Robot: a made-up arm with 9 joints. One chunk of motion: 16 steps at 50 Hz.
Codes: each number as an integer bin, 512 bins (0 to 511) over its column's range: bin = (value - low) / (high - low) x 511, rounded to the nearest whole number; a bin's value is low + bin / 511 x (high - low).
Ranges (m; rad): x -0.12..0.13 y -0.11..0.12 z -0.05..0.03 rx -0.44..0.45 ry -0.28..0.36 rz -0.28..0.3
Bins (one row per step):
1: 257 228 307 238 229 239
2: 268 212 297 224 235 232
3: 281 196 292 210 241 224
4: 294 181 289 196 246 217
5: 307 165 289 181 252 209
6: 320 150 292 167 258 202
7: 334 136 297 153 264 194
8: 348 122 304 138 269 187
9: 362 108 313 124 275 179
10: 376 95 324 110 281 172
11: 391 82 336 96 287 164
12: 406 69 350 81 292 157
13: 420 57 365 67 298 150
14: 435 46 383 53 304 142
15: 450 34 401 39 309 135
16: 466 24 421 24 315 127
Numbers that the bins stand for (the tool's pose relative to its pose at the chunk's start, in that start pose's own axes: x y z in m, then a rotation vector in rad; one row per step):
1: 0.0057 -0.0074 -0.0019 -0.0255 0.0068 -0.0087
2: 0.0111 -0.0146 -0.0035 -0.0499 0.0143 -0.0167
3: 0.0175 -0.0218 -0.0043 -0.0742 0.0218 -0.0258
4: 0.0238 -0.0285 -0.0048 -0.0986 0.0281 -0.0337
5: 0.0302 -0.0357 -0.0048 -0.1248 0.0356 -0.0428
6: 0.0366 -0.0425 -0.0043 -0.1491 0.0431 -0.0507
7: 0.0434 -0.0488 -0.0035 -0.1735 0.0506 -0.0598
8: 0.0503 -0.0551 -0.0024 -0.1996 0.0569 -0.0677
9: 0.0571 -0.0614 -0.0010 -0.2240 0.0644 -0.0768
10: 0.0640 -0.0672 0.0007 -0.2484 0.0719 -0.0848
11: 0.0713 -0.0731 0.0026 -0.2728 0.0795 -0.0939
12: 0.0786 -0.0789 0.0048 -0.2989 0.0857 -0.1018
13: 0.0855 -0.0843 0.0071 -0.3233 0.0932 -0.1097
14: 0.0928 -0.0893 0.0100 -0.3477 0.1007 -0.1188
15: 0.1002 -0.0947 0.0128 -0.3721 0.1070 -0.1268
16: 0.1080 -0.0992 0.0159 -0.3982 0.1145 -0.1359

